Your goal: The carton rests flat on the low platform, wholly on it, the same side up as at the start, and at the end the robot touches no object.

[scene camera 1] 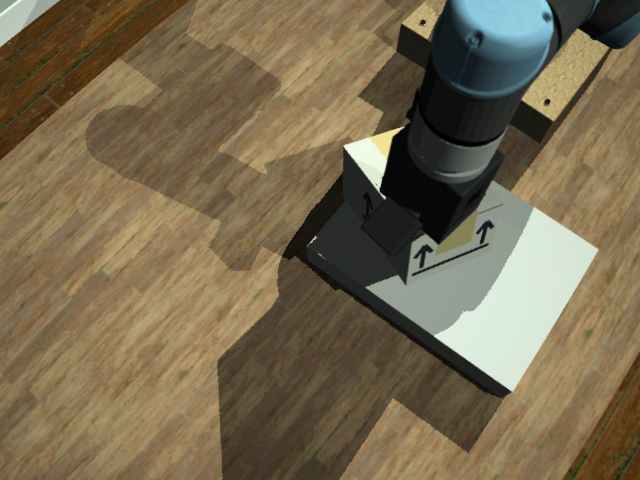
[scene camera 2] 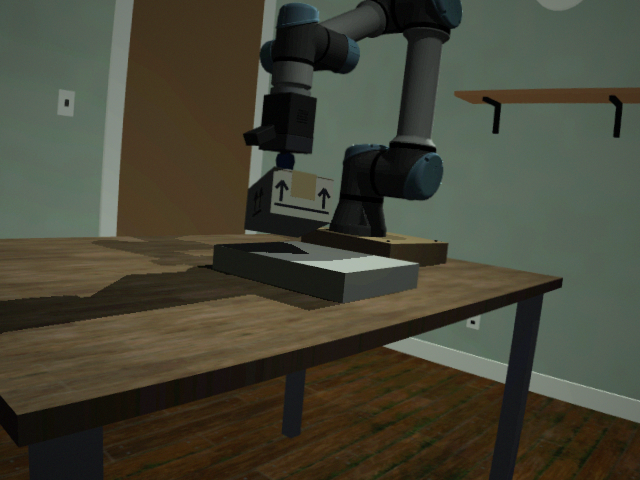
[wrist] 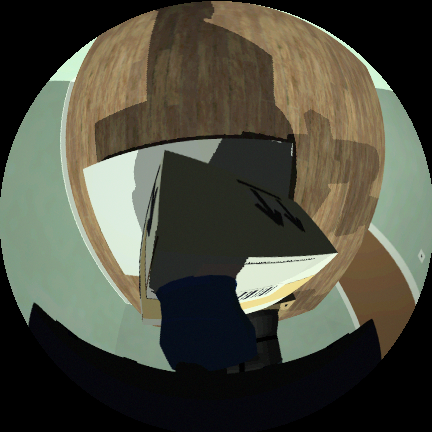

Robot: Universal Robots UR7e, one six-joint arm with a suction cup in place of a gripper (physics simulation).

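Where they show: hand, tool point: point(scene camera 2: 282, 177) point(wrist: 201, 272); arm's base, link origin: point(scene camera 2: 357, 232) point(wrist: 254, 318).
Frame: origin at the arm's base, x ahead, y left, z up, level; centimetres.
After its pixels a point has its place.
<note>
The white carton point(scene camera 1: 458, 238) {x 37.7, y 23.1, z 10.5 cm} point(scene camera 2: 302, 206) {x 38.5, y 23.7, z 7.6 cm} point(wrist: 200, 215) {x 42.9, y 19.2, z 12.3 cm} hangs from the suction cup point(scene camera 2: 284, 160) point(wrist: 205, 320), tilted, with its arrows pointing upward. Part of its underside faces scene camera 2. The suction gripper is shut on the carton's top; in scene camera 1 the black gripper body hides the cup. The low white platform point(scene camera 1: 547, 289) {x 28.4, y 34.4, z -1.5 cm} point(scene camera 2: 379, 263) {x 27.7, y 33.8, z -1.5 cm} point(wrist: 110, 210) {x 34.7, y 34.1, z -1.5 cm} lies flat on the table. The carton is above the platform's rear left part in scene camera 1, with a gap beneath it in scene camera 2. Whether it is wholly over the platform cannot be told.
The robot's base stands on a wooden block point(scene camera 1: 568, 72) {x -2.0, y 14.5, z -0.2 cm} point(scene camera 2: 418, 250) {x -5.0, y 16.9, z -2.2 cm} just behind the platform. The wooden table point(scene camera 1: 129, 310) {x 70.5, y -2.5, z -6.3 cm} point(scene camera 2: 155, 330) {x 74.3, y 42.9, z -6.3 cm} carries both. A wall shelf point(scene camera 2: 553, 96) is at the right in scene camera 2, away from the arm.
</note>
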